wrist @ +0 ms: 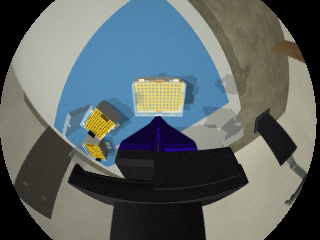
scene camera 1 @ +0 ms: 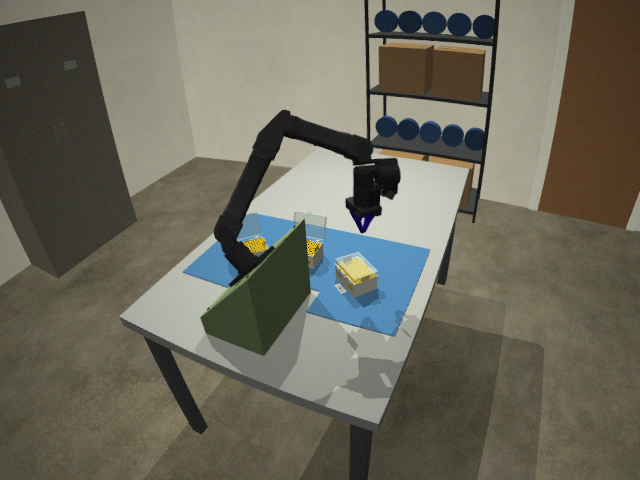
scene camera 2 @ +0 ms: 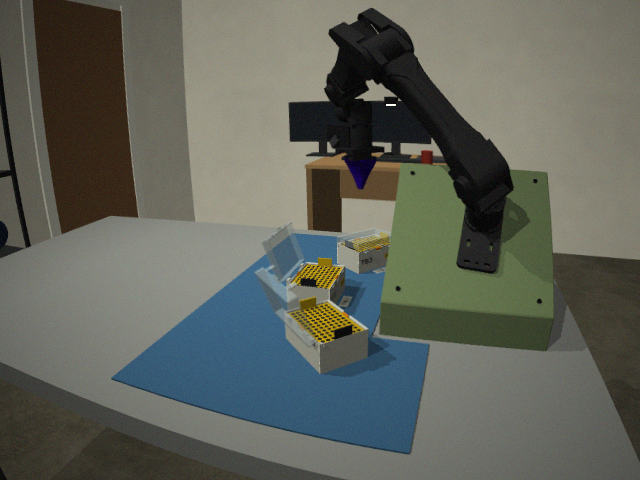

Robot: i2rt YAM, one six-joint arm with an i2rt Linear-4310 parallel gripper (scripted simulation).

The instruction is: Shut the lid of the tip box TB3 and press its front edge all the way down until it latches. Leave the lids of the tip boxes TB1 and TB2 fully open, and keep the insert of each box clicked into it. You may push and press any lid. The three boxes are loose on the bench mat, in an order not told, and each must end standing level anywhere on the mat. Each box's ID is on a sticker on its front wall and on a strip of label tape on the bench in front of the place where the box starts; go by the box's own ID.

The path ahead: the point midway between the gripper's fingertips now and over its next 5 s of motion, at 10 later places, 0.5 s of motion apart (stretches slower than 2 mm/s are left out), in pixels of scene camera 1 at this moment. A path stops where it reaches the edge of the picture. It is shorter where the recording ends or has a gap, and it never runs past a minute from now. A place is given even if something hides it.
The gripper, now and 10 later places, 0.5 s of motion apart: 362,232; 356,241; 350,249; 344,258; 346,258; 344,263; 345,266; 346,267; 346,268; 346,268; 346,263
